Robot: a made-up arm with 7 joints.
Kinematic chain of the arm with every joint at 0, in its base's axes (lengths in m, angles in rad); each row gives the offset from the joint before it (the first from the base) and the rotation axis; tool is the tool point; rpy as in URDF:
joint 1: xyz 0 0 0 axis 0.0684 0.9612 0.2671
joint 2: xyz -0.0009 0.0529 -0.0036 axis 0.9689 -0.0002 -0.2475
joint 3: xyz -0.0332 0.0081 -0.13 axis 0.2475 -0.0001 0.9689
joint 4: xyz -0.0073 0 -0.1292 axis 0.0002 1 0
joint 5: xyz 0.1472 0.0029 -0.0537 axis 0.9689 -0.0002 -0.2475
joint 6: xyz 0.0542 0 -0.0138 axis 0.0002 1 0
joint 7: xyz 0.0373 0 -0.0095 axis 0.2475 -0.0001 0.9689
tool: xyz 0 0 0 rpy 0 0.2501 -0.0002
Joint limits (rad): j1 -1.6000..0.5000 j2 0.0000..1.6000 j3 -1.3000..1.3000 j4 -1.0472..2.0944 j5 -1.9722..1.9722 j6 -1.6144..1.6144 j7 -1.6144..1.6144
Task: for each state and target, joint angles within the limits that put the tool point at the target. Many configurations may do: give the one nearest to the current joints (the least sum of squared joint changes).
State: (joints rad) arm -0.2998 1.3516 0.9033 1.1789 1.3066 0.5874 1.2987
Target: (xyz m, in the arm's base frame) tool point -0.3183 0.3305 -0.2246
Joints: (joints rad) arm 0.3901 0.8246 0.8960 2.0695 1.2292 0.7411 1.2987
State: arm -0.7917 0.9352 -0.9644 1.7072 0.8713 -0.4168 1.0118
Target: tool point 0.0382 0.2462 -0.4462
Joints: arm -0.4578 0.2806 -0.8045 2.0846 0.9119 -0.5534 1.0118
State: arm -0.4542 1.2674 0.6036 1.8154 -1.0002 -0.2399 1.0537
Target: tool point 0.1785 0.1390 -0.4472
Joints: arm -0.7678 0.3689 0.8063 2.0938 -1.0000 -0.1629 1.0537
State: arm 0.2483 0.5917 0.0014 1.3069 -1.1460 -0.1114 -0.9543
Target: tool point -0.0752 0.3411 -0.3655
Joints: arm 0.4727 0.6615 0.0163 0.6147 -1.1221 -0.2169 -0.9543
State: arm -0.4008 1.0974 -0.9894 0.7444 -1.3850 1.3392 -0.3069
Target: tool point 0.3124 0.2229 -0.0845
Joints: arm -0.8160 1.3962 -0.6379 -0.0749 -1.5354 1.4438 -0.3069
